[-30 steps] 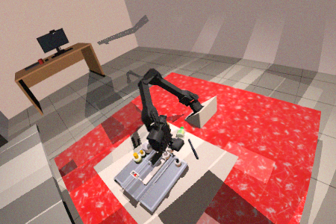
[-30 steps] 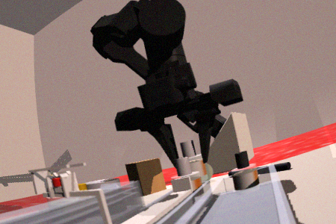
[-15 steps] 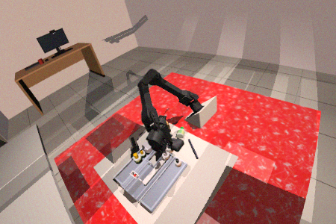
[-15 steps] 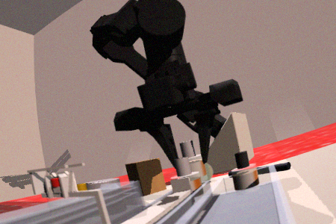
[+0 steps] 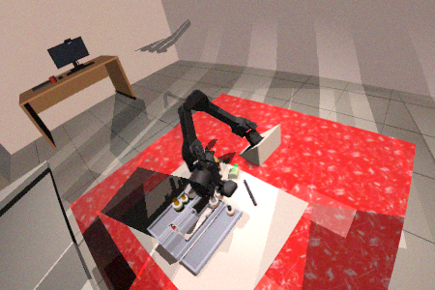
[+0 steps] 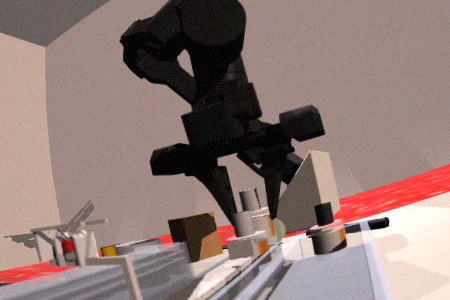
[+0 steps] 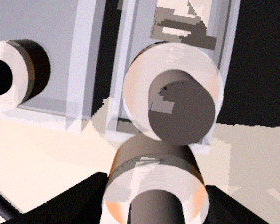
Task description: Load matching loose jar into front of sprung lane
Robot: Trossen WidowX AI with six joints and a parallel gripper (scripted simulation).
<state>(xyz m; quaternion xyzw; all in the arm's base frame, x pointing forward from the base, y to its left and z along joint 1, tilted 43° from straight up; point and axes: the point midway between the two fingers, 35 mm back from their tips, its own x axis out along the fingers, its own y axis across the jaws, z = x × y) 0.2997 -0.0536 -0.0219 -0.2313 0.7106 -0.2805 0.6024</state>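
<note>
The black pen lies 9 cm to the left of my gripper tip, 9 cm behind it and 4 cm below it. Also, from my gripper tip: grey rack 18 cm ahead, 3 cm to the right, 3 cm below; then tan box 13 cm to the right, 13 cm behind, 2 cm below.
</note>
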